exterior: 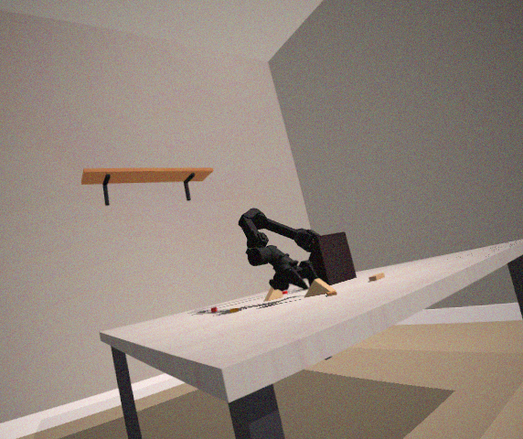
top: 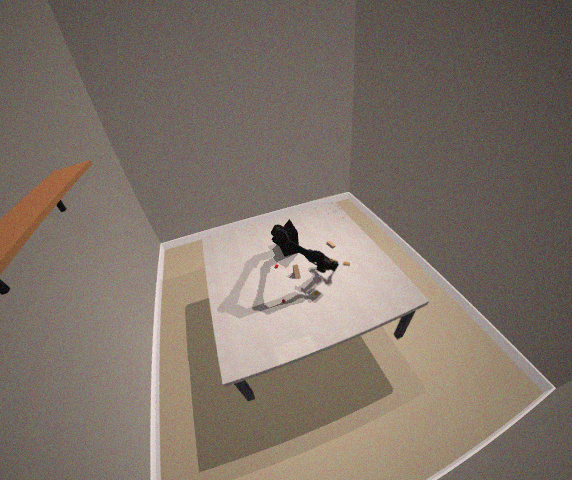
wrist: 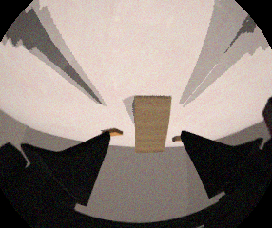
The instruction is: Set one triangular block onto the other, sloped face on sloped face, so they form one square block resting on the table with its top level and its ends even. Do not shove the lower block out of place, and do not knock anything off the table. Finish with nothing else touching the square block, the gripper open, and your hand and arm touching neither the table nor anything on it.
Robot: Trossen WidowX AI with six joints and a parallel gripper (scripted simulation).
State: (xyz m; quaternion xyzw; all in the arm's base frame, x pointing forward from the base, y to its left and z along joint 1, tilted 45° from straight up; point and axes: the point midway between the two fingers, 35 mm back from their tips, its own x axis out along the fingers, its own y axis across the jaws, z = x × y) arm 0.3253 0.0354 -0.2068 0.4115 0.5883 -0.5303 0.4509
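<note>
The triangular block lies 1 cm behind my gripper tip and 1 cm to the left of it. From my gripper tip the other things lie so: orange piece 16 cm ahead, 22 cm to the right, 2 cm below.
</note>
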